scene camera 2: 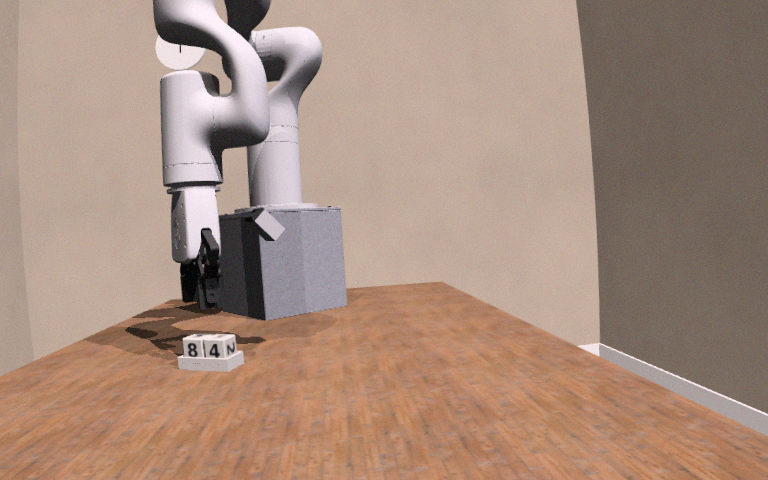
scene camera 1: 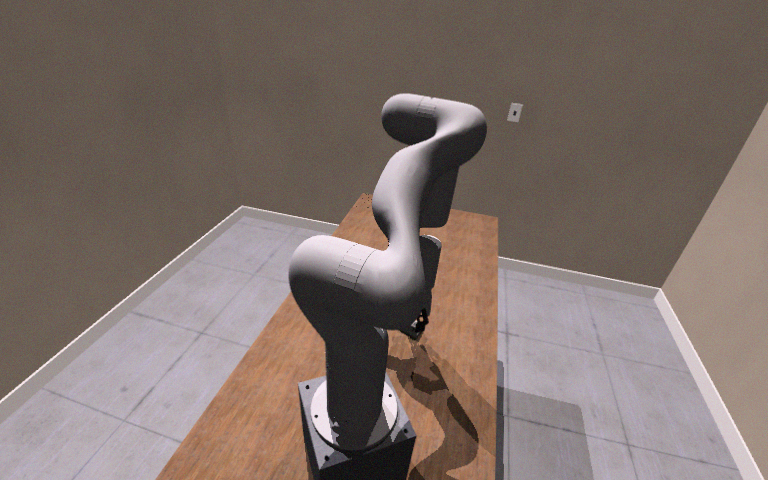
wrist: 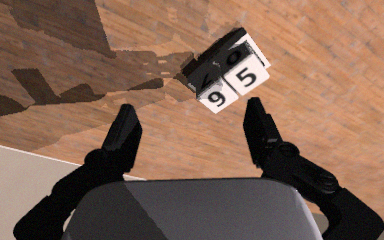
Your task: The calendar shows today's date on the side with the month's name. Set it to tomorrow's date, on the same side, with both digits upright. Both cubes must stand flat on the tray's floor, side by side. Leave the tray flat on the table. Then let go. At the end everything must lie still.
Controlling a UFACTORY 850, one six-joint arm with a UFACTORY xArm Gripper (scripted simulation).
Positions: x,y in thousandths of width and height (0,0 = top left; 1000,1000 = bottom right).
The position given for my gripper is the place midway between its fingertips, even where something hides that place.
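Note:
Through scene camera 2 I see my gripper (scene camera 2: 262,634), along with a white calendar tray (scene camera 2: 242,757) and a cube (scene camera 2: 286,720). The wrist view shows me my gripper (wrist: 496,477) too, and in that view there is a cube (wrist: 553,377).

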